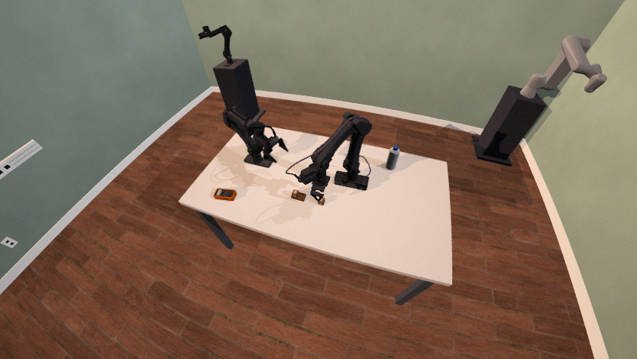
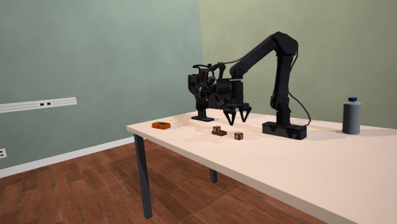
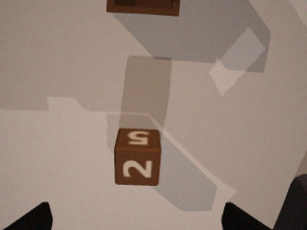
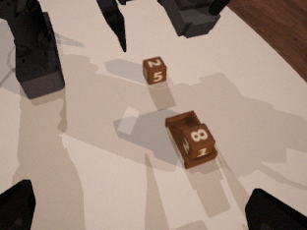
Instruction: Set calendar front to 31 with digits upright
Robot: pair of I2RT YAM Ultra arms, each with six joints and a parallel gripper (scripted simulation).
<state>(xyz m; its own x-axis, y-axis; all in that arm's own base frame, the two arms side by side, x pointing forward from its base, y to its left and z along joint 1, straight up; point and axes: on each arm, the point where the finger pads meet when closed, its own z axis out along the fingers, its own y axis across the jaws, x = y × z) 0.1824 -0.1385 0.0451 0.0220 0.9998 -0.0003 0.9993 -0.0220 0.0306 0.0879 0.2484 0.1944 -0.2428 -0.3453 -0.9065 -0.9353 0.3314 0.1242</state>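
Now: left hand 130 mm to the left of the brown tray and 80 mm above it.
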